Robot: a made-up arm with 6 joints. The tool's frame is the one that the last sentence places.
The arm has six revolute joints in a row. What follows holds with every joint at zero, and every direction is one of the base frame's.
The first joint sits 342 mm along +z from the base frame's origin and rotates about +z.
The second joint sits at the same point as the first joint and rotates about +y.
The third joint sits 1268 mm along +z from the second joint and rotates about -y.
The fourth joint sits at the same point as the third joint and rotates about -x.
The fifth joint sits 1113 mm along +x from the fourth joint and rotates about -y.
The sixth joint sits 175 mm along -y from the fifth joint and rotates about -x.
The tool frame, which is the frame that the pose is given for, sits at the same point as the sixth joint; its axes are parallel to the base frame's.
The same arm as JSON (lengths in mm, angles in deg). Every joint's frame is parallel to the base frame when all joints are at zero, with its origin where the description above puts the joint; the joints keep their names.
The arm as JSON. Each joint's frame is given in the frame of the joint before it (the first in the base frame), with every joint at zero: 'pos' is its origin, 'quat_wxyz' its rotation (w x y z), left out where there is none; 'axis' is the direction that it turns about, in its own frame. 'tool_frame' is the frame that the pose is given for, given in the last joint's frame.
{"length_unit": "mm", "angle_unit": "deg", "joints": [
  {"joint": "joint 1", "pos": [0.0, 0.0, 342.0], "axis": "+z"},
  {"joint": "joint 2", "pos": [0.0, 0.0, 0.0], "axis": "+y"},
  {"joint": "joint 3", "pos": [0.0, 0.0, 1268.0], "axis": "-y"},
  {"joint": "joint 4", "pos": [0.0, 0.0, 0.0], "axis": "-x"},
  {"joint": "joint 5", "pos": [1113.0, 0.0, 0.0], "axis": "-y"},
  {"joint": "joint 6", "pos": [0.0, -175.0, 0.0], "axis": "-x"}
], "tool_frame": {"pos": [0.0, 0.0, 0.0]}}

